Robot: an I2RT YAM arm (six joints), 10 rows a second.
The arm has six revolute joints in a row. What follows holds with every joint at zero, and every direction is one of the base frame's. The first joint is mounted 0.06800 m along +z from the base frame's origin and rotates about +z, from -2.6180 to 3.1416 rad. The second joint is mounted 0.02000 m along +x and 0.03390 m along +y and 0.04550 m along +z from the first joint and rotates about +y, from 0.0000 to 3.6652 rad. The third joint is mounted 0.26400 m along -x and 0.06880 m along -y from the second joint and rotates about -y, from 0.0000 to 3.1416 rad. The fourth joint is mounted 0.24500 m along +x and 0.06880 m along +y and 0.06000 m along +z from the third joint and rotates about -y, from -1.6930 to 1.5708 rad. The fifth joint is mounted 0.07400 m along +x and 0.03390 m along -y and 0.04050 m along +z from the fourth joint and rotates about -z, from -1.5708 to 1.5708 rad. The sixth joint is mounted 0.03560 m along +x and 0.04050 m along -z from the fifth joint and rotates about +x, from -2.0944 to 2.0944 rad. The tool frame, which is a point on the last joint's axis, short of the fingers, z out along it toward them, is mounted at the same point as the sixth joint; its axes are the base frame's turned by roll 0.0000, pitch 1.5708 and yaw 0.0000 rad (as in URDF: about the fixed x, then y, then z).
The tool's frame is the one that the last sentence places.
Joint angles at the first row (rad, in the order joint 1, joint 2, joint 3, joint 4, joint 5, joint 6):
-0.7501, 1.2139, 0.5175, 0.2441, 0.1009, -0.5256
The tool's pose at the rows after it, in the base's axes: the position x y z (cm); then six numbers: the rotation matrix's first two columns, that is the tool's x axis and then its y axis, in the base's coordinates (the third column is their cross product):
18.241 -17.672 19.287 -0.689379 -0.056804 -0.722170 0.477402 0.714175 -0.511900
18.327 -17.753 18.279 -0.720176 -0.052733 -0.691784 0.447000 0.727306 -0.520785
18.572 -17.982 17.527 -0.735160 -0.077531 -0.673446 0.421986 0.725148 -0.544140
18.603 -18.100 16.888 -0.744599 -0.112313 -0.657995 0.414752 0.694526 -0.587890
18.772 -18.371 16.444 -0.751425 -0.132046 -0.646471 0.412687 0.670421 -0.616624
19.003 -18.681 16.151 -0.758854 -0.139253 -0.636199 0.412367 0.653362 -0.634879
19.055 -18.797 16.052 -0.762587 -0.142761 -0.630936 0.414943 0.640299 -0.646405
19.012 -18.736 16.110 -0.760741 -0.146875 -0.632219 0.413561 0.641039 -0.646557
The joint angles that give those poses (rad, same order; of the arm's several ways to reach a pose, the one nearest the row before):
-0.7501, 1.2440, 0.5110, 0.2439, 0.1395, -0.5428
-0.7501, 1.2772, 0.5038, 0.2439, 0.1394, -0.5642
-0.7501, 1.3156, 0.4943, 0.2916, 0.1393, -0.5985
-0.7492, 1.3441, 0.4680, 0.3788, 0.1649, -0.6403
-0.7497, 1.3774, 0.4587, 0.4441, 0.1846, -0.6677
-0.7500, 1.4078, 0.4611, 0.4828, 0.2022, -0.6842
-0.7501, 1.4189, 0.4596, 0.5046, 0.2155, -0.6933
-0.7501, 1.4137, 0.4572, 0.5047, 0.2117, -0.6949

